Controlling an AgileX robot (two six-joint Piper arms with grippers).
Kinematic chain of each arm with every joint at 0, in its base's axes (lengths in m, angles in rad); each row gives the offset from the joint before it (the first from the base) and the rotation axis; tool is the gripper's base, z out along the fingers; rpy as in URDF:
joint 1: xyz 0 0 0.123 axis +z
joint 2: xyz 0 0 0 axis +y
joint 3: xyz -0.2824 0 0.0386 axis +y
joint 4: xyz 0.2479 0 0.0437 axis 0.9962 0 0.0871
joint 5: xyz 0 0 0 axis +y
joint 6: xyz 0.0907 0 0.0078 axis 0.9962 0 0.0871
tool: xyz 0 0 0 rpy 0 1.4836 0
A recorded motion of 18 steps. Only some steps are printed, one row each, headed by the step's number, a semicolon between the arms.
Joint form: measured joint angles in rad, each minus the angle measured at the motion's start. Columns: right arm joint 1, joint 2, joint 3, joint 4, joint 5, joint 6; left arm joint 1, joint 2, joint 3, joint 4, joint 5, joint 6.
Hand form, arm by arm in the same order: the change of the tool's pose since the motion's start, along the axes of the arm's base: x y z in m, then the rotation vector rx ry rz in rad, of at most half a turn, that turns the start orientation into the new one. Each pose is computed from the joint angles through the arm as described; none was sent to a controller.
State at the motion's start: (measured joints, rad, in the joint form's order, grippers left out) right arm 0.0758 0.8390 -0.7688 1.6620 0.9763 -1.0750; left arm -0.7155 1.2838 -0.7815 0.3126 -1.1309 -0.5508
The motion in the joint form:
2: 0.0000 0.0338 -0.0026 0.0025 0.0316 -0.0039; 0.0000 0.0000 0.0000 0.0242 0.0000 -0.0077
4: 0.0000 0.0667 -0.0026 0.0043 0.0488 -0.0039; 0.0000 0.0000 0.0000 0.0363 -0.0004 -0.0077
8: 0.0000 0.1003 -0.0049 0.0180 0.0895 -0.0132; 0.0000 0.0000 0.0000 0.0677 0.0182 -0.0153
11: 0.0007 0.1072 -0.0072 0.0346 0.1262 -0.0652; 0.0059 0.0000 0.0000 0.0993 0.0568 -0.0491
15: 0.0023 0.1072 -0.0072 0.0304 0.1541 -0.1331; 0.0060 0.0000 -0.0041 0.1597 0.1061 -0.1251
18: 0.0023 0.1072 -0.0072 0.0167 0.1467 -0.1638; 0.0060 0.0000 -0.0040 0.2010 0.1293 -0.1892
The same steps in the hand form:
2: 0.0064 0.0020 -0.0038 -0.0016 0.0250 0.0312; -0.0014 -0.0013 -0.0006 0.0139 -0.0091 -0.0145
4: 0.0137 0.0034 -0.0085 -0.0013 0.0563 0.0482; -0.0022 -0.0019 -0.0009 0.0220 -0.0166 -0.0195
8: 0.0191 0.0055 -0.0116 0.0081 0.0760 0.0876; -0.0030 -0.0040 -0.0029 0.0544 -0.0184 -0.0308
11: 0.0179 0.0070 -0.0103 0.0031 0.0306 0.1199; -0.0016 -0.0054 -0.0065 0.0919 0.0113 -0.0443
15: 0.0154 0.0082 -0.0103 -0.0284 -0.0339 0.1440; -0.0022 -0.0093 -0.0105 0.1397 0.0591 -0.0904
18: 0.0159 0.0081 -0.0115 -0.0561 -0.0607 0.1358; -0.0032 -0.0114 -0.0135 0.1630 0.0978 -0.1293

